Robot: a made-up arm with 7 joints.
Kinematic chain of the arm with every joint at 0, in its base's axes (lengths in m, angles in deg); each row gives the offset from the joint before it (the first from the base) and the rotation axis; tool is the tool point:
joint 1: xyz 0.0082 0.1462 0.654 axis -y
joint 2: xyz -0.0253 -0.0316 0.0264 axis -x
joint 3: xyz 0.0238 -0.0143 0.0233 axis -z
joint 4: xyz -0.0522 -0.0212 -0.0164 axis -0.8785 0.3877 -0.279
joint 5: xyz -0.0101 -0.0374 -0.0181 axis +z
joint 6: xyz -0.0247 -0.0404 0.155 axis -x
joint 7: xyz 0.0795 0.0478 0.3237 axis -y
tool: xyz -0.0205 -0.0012 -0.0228
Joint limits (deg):
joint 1: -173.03..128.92
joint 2: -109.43..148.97
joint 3: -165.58..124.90
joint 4: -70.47..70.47
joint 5: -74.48..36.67
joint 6: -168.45..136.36
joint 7: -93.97..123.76
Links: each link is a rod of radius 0.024 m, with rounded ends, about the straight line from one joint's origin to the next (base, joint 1, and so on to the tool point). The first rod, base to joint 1, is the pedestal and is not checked.
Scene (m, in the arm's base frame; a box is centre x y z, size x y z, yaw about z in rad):
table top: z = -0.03
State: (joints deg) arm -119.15 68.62 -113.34 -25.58 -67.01 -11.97 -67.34
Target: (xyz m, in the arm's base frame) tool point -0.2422 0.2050 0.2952
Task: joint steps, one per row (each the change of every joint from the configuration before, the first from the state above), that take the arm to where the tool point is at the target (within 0.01 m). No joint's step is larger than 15 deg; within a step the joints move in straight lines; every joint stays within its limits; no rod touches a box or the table.
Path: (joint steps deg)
1: 3.52 -1.79 -3.16 -1.44 8.67 -12.88 4.14
2: 3.52 -1.78 -3.17 -1.44 8.67 -12.88 4.14
3: 3.51 -1.79 -3.16 -1.44 8.67 -12.89 4.14
4: 3.52 -1.78 -3.16 -1.44 8.67 -12.88 4.15
5: 3.52 -1.79 -3.16 -1.44 8.67 -12.88 4.14
6: 3.52 -1.79 -3.17 -1.43 8.67 -12.88 4.14

